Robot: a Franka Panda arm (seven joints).
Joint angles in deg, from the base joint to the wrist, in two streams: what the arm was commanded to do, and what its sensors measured. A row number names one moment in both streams.
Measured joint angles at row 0:
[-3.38 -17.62 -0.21 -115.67 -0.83 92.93 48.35]
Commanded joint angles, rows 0 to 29:
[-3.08 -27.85 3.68 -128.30 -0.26 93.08 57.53]
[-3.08 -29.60 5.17 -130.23 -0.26 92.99 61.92]
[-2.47 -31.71 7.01 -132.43 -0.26 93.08 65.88]
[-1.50 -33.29 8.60 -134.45 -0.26 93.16 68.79]
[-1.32 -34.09 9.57 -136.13 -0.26 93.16 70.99]
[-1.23 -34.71 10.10 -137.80 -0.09 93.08 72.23]
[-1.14 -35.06 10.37 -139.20 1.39 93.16 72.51]
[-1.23 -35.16 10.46 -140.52 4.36 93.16 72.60]
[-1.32 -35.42 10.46 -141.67 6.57 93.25 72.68]
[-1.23 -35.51 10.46 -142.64 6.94 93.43 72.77]
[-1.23 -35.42 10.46 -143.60 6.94 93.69 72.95]
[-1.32 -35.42 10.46 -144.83 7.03 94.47 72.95]
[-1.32 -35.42 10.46 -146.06 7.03 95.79 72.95]
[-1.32 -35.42 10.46 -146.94 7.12 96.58 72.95]
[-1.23 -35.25 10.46 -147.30 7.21 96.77 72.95]
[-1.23 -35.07 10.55 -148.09 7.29 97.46 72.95]
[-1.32 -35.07 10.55 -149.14 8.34 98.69 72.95]
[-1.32 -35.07 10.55 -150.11 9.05 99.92 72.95]
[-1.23 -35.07 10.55 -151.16 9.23 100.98 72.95]
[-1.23 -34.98 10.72 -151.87 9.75 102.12 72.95]
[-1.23 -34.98 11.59 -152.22 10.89 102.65 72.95]
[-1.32 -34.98 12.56 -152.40 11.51 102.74 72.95]
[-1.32 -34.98 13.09 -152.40 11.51 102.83 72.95]
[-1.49 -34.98 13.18 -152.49 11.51 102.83 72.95]
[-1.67 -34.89 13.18 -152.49 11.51 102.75 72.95]
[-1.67 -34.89 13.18 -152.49 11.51 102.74 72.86]
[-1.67 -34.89 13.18 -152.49 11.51 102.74 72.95]
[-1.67 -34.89 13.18 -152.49 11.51 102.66 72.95]
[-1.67 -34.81 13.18 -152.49 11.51 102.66 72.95]
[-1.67 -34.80 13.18 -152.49 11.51 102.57 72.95]
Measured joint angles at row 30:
[-1.14 -34.46 12.27 -152.07 10.37 102.06 71.89]
